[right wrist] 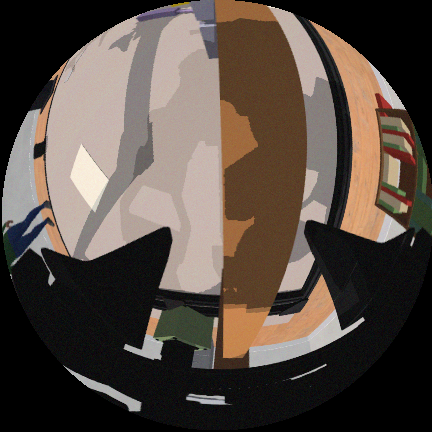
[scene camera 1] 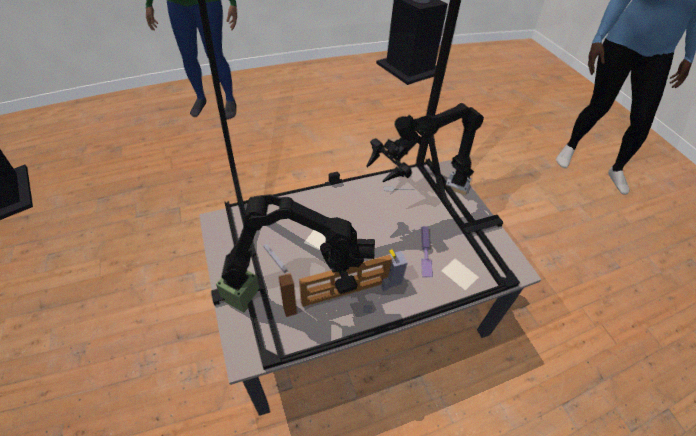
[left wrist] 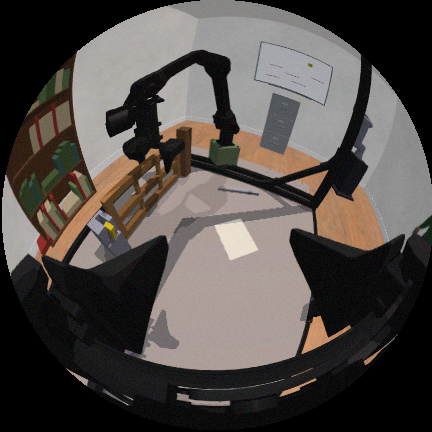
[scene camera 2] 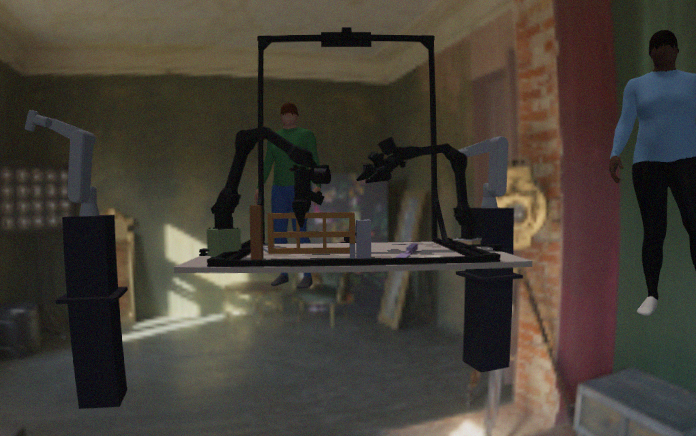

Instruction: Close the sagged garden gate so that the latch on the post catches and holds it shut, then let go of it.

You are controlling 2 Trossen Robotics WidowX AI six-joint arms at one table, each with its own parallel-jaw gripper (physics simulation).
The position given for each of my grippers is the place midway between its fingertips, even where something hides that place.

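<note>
My left gripper is open and holds nothing, and my right gripper is open and holds nothing as well. In scene camera 1 you'd find my left gripper (scene camera 1: 374, 174), my right gripper (scene camera 1: 336, 279) and a wooden gate (scene camera 1: 382, 273). Scene camera 2 shows my left gripper (scene camera 2: 361, 181) and my right gripper (scene camera 2: 301, 226). The left wrist view gives me a grey latch post (left wrist: 118, 245), the wooden gate (left wrist: 107, 199), my left gripper (left wrist: 230, 239) and my right gripper (left wrist: 154, 169). And in the right wrist view there's a brown hinge post (right wrist: 219, 362), along with the wooden gate (right wrist: 262, 117) and my right gripper (right wrist: 240, 230).
</note>
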